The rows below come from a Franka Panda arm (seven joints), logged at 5 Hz.
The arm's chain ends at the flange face. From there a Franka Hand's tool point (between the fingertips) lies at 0.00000 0.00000 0.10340 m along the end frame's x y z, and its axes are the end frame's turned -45 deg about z.
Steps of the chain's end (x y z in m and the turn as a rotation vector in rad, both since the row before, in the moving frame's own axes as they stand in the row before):
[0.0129, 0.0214, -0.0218, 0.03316, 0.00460, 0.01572]
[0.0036, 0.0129, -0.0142, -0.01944, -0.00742, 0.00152]
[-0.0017, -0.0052, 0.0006, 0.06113, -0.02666, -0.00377]
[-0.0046, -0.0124, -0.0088, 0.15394, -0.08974, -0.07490]
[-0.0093, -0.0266, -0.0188, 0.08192, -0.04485, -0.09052]
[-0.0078, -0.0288, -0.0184, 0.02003, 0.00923, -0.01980]
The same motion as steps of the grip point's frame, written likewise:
[-0.0032, 0.0222, -0.0219, 0.02019, 0.02670, 0.01572]
[-0.0085, 0.0125, -0.0142, -0.00850, -0.01899, 0.00152]
[0.0050, -0.0113, 0.0004, 0.06208, 0.02437, -0.00377]
[0.0095, -0.0299, -0.0104, 0.17231, 0.04540, -0.07490]
[0.0145, -0.0348, -0.0193, 0.08964, 0.02621, -0.09052]
[0.0170, -0.0267, -0.0184, 0.00764, 0.02069, -0.01980]

